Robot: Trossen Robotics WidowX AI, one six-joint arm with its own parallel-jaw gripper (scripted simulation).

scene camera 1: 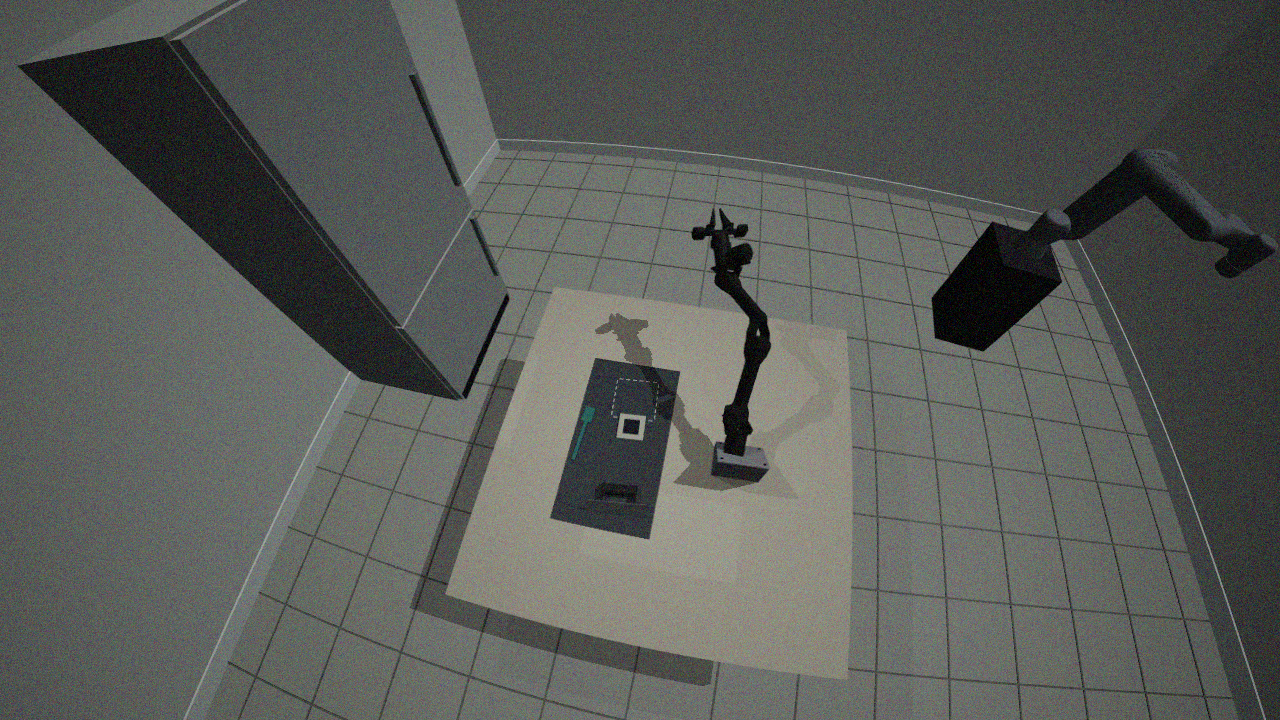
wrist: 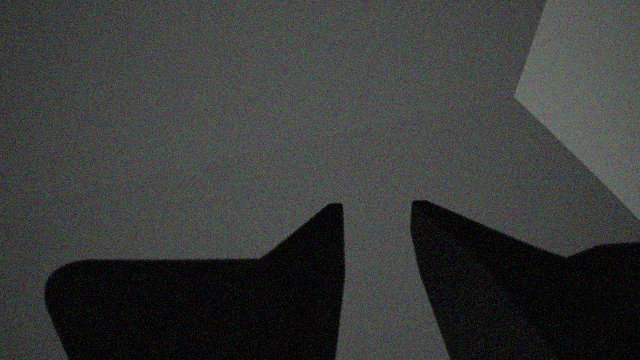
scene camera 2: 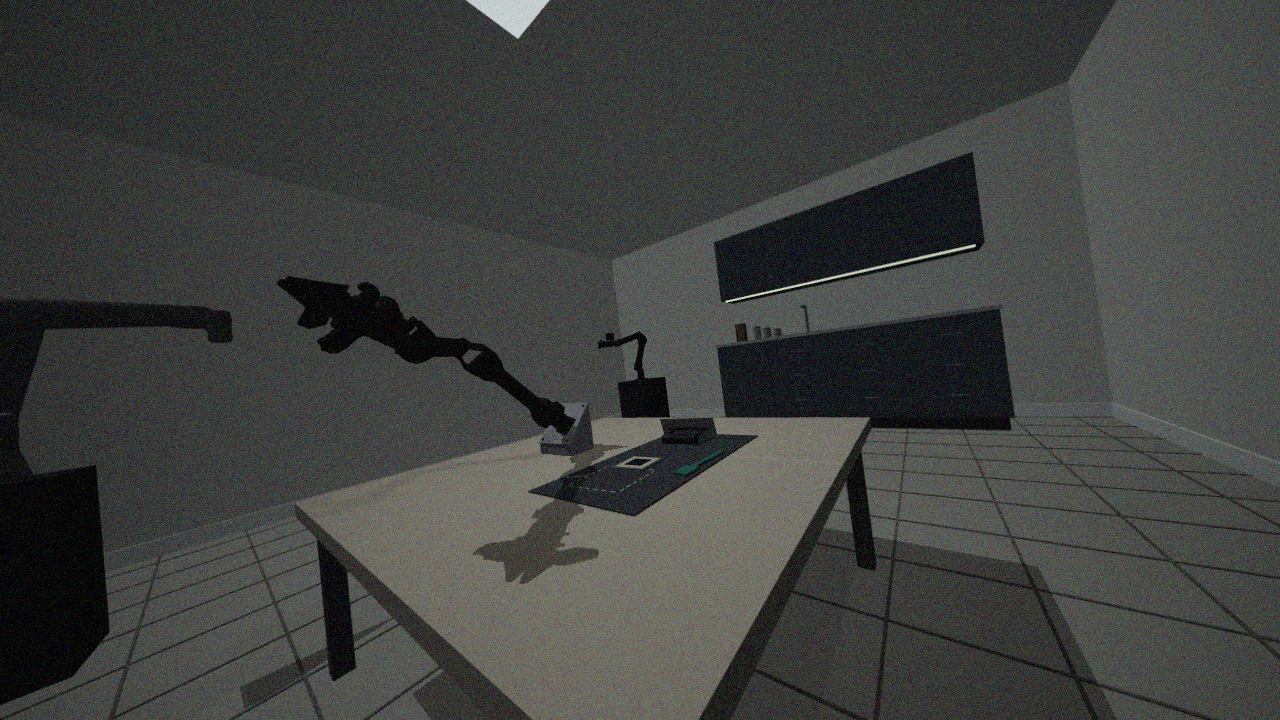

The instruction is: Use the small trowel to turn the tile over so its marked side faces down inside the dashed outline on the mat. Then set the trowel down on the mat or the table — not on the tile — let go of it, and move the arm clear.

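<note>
What you'd see here is my gripper (scene camera 2: 282, 279) (scene camera 1: 716, 208), and the wrist camera has that gripper (wrist: 376, 216) too.
</note>
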